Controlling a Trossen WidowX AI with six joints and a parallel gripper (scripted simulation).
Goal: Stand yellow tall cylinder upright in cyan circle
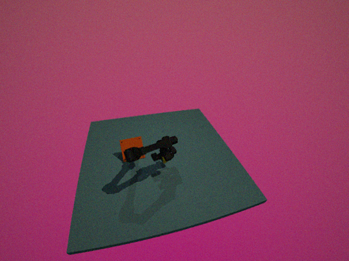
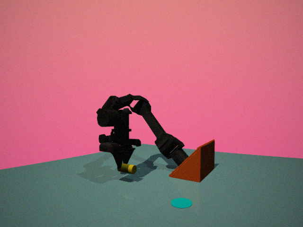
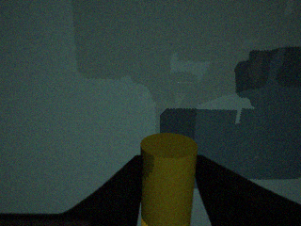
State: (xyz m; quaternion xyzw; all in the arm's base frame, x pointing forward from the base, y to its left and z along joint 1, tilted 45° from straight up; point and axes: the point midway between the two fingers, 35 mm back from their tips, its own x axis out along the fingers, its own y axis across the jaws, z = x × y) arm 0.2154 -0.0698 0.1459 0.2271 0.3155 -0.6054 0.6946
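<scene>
My gripper tip is 27 cm to the right of the cyan circle, 5 cm above it and 3 cm short of it. Also, from my gripper tip: yellow cylinder 2 cm to the left.
</scene>
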